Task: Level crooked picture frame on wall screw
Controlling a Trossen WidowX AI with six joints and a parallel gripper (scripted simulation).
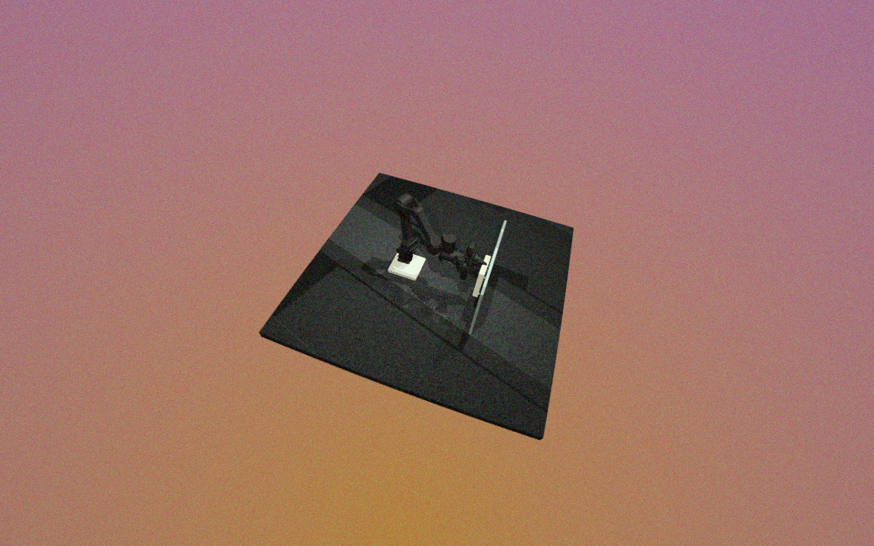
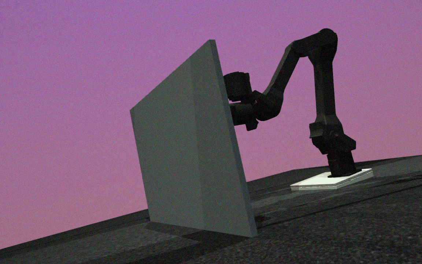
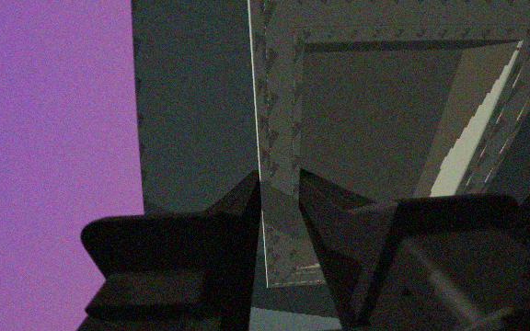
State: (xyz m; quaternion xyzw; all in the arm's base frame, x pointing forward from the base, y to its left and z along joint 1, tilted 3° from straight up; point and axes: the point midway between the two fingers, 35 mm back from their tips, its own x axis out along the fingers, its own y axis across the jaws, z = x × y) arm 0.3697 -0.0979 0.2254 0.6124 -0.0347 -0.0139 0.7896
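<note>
My gripper tip is now 2 cm to the left of the picture frame and 5 cm above it. Round my gripper tip: wall panel (2 cm ahead, 7 cm below).
</note>
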